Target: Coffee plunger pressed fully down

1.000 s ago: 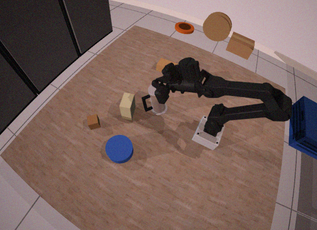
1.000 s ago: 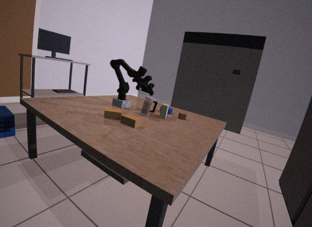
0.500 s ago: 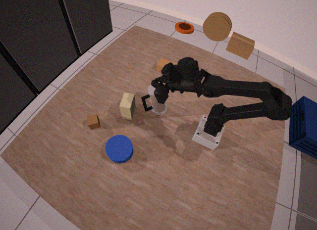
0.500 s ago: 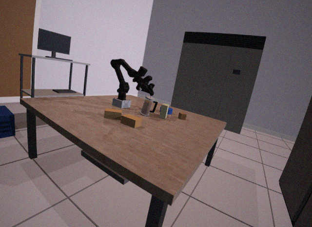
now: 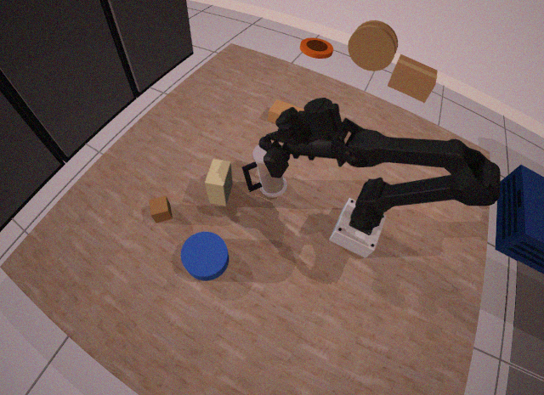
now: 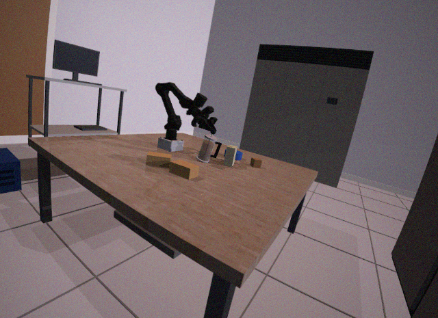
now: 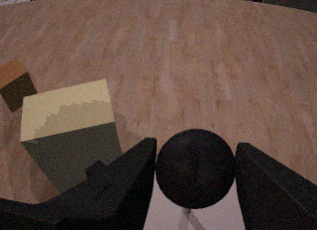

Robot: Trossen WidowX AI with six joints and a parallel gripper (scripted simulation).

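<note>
The coffee press is 2 cm behind my gripper tip, 2 cm to the left of it and 9 cm below it.
</note>
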